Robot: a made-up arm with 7 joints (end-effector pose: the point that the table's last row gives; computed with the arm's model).
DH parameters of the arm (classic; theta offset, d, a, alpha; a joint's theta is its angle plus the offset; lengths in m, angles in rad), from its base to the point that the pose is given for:
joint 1: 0 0.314 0 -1.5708
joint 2: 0 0 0 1.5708
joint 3: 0 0.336 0.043 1.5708
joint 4: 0 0 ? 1.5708
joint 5: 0 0.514 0 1.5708
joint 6: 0 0 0.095 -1.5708
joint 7: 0 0.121 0 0
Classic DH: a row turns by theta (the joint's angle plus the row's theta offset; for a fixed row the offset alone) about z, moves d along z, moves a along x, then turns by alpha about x.
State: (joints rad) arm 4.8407 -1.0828 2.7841 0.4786 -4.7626 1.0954 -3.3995
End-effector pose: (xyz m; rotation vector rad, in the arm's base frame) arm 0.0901 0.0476 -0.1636 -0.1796 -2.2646 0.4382
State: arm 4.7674 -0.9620 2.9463 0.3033 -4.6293 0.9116 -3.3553
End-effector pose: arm 0.0328 -0.0095 -0.1269 -0.3263 -2.3085 0.5305
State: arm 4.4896 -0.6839 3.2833 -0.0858 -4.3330 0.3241 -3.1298
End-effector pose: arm 0.0041 -0.1432 0.0029 -0.7896 -2.5809 0.9763
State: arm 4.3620 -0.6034 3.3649 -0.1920 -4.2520 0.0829 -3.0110
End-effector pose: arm 0.0137 -0.1796 0.0510 -1.0401 -2.6915 1.1713
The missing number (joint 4, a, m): 0.116
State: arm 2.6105 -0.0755 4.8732 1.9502 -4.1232 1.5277 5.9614
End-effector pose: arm 0.1553 0.5163 1.0572 -0.4360 -0.8496 0.5898
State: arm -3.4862 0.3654 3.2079 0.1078 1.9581 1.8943 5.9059
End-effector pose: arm 0.3535 0.0347 0.2141 -0.9438 0.6282 0.1976
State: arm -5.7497 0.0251 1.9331 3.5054 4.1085 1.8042 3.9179
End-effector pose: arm 0.3589 -0.1158 1.1151 0.7409 2.0223 0.9197
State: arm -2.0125 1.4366 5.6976 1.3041 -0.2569 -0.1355 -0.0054
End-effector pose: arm -0.5274 -0.2639 -0.2284 1.7189 -2.2413 -0.7171
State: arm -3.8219 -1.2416 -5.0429 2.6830 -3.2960 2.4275 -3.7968
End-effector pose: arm 0.6407 -0.5522 0.5864 -0.4026 2.2966 1.1374
